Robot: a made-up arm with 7 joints.
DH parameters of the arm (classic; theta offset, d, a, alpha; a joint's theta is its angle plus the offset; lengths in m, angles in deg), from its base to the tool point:
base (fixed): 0 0.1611 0 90
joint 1: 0 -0.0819 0.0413 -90
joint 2: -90 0.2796 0.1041 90
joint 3: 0 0.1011 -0.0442 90
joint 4: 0 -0.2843 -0.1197 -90
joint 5: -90 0.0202 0.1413 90
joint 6: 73.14 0 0.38 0
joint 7: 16.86 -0.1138 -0.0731 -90
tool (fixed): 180 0.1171 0 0
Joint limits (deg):
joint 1: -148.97..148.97
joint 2: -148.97..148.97
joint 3: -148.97..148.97
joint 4: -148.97..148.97
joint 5: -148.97..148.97
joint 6: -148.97..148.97
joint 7: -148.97..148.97
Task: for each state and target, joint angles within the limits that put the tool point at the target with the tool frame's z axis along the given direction. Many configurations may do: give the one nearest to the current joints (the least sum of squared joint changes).
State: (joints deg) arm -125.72 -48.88 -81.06 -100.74 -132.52 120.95 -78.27
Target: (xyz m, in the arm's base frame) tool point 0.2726 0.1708 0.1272 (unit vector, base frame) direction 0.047 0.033 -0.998
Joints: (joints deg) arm -112.69 -61.53 -92.97 -110.30 -148.43 87.85 -74.98
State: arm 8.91 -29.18 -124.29 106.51 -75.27 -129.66 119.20
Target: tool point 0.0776 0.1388 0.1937 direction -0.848 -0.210 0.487
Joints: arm -15.83 -65.44 -125.71 117.57 -39.73 -120.43 85.82
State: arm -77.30 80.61 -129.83 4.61 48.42 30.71 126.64
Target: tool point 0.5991 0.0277 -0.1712 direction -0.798 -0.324 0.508
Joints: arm -49.39 132.06 -122.23 19.75 41.82 43.81 100.52
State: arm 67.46 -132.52 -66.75 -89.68 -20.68 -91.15 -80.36
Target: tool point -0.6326 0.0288 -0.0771 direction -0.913 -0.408 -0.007
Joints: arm 113.50 -117.72 -91.47 -89.41 19.44 -128.77 -107.20
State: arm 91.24 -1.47 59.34 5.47 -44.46 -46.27 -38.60
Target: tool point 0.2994 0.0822 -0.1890 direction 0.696 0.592 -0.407
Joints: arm 143.64 -15.31 93.59 9.03 -13.09 -24.29 -43.79
